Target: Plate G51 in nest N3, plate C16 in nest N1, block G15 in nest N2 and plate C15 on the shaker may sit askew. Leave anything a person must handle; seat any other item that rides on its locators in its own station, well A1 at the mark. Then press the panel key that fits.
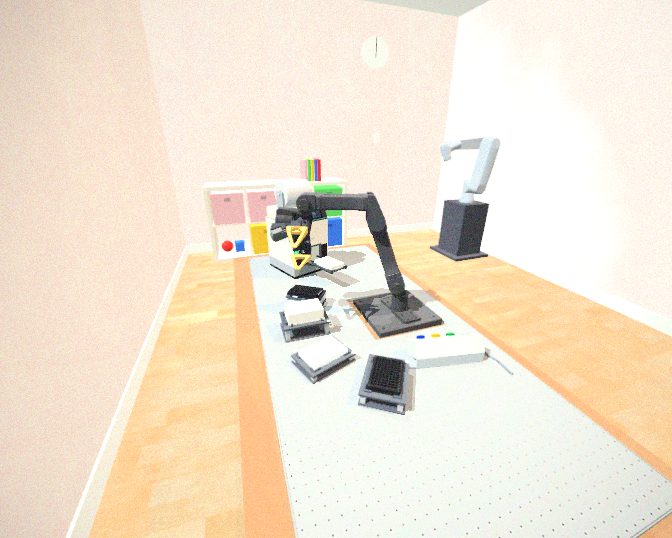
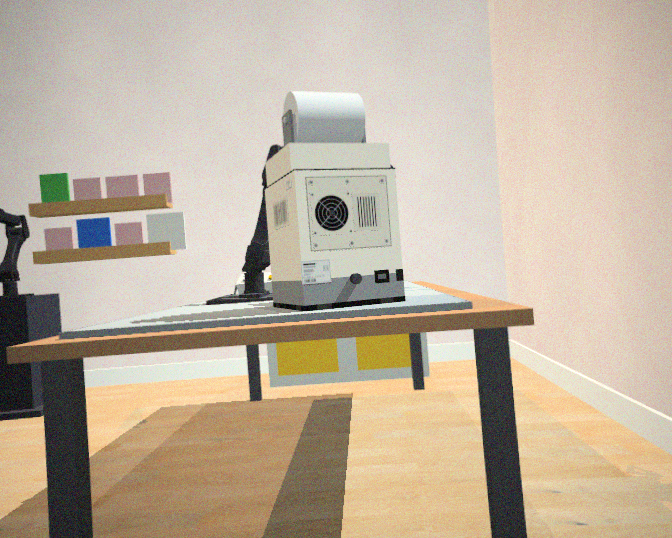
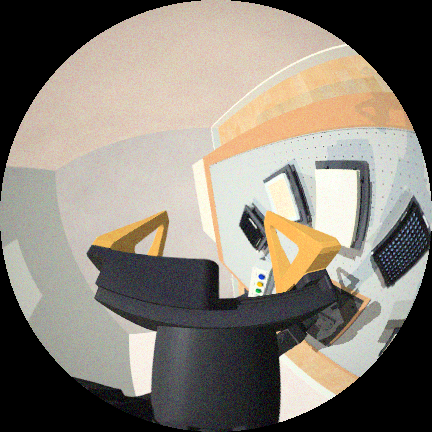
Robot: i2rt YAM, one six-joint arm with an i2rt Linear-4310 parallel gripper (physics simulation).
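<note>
My gripper [image 1: 298, 251] [image 3: 216, 215] is open and empty, high near the instrument, with its yellow fingers wide apart. Black plate G51 [image 1: 386, 373] [image 3: 251, 228] lies in nest N3 beside the key panel. White plate C16 [image 1: 323, 354] [image 3: 282, 196] lies in nest N1. Taller white block G15 [image 1: 304, 311] [image 3: 337, 205] rests on nest N2 [image 1: 307, 331] [image 3: 366, 210]. Black plate C15 [image 1: 305, 291] [image 3: 403, 243] is on the shaker, beyond N2. How exactly each one seats on its locators cannot be told. The key panel [image 1: 448, 351] [image 3: 267, 281] has blue, yellow and green keys.
A cream instrument [image 1: 283, 252] [image 2: 336, 224] stands at the far end, holding a white plate [image 1: 330, 262] on its extended tray. The arm's dark base [image 1: 417, 320] [image 3: 325, 325] sits beside the row of nests. A cable runs from the panel.
</note>
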